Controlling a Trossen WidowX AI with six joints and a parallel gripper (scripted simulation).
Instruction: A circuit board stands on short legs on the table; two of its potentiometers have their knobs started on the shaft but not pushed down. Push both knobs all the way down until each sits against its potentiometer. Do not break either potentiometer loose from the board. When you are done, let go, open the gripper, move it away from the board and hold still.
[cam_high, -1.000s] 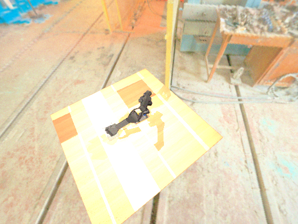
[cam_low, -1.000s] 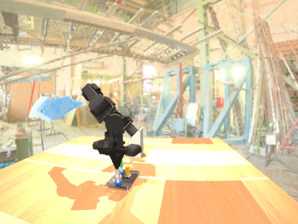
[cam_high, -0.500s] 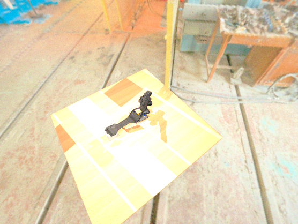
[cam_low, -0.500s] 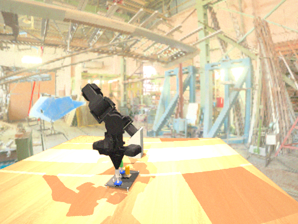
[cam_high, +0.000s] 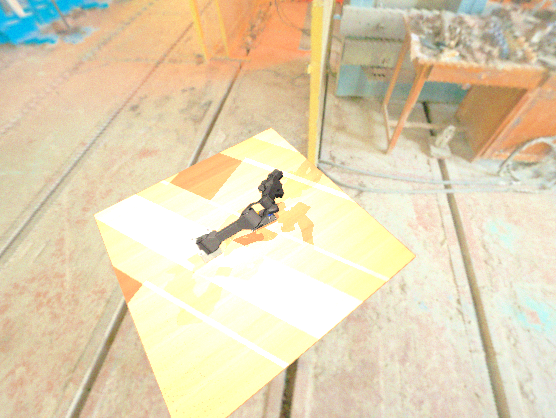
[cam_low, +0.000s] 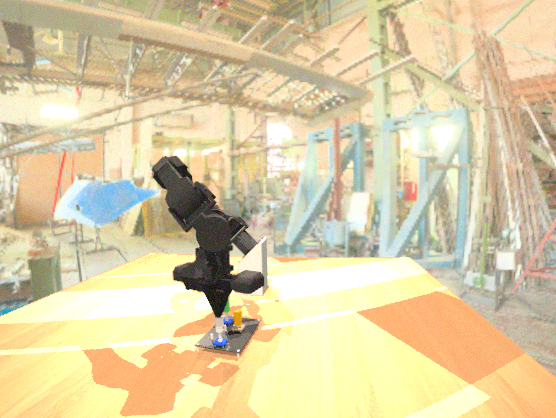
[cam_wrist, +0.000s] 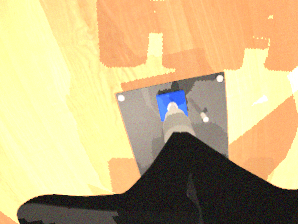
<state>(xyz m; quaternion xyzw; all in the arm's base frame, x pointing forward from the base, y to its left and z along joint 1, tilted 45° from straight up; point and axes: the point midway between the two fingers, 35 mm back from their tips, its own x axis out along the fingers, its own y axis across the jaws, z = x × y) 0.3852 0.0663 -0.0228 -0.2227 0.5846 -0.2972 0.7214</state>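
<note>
Now: the orange knob 7 cm behind my gripper tip, 1 cm to the left of it and 3 cm below it.
</note>
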